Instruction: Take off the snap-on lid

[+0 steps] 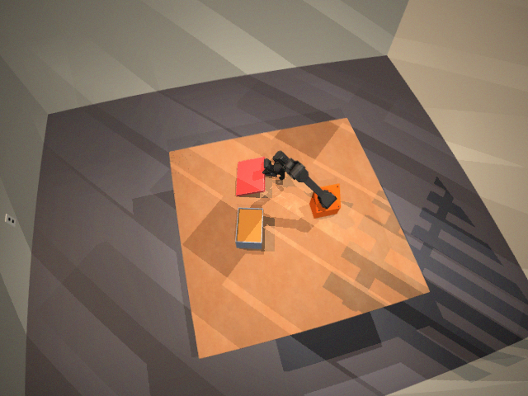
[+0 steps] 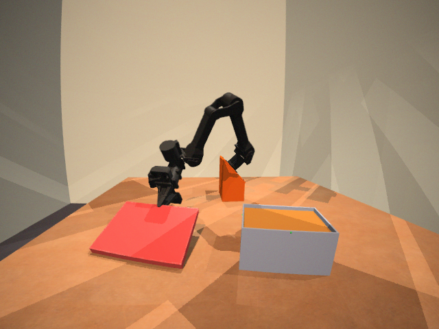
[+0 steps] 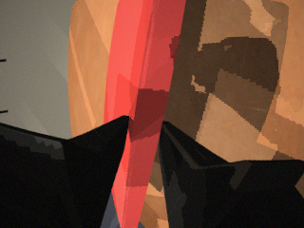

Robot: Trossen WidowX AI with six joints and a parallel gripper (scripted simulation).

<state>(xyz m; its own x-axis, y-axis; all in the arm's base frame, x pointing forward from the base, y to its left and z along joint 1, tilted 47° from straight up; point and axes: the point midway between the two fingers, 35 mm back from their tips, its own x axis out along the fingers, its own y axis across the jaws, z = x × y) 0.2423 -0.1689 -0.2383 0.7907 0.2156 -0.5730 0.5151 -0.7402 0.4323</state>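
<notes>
Now: the red lid 80 mm ahead of my gripper tip, 20 mm to the right of it and 30 mm below it. Round my gripper tip: grey storage box: 180 mm ahead, 320 mm to the left, 20 mm below.
</notes>
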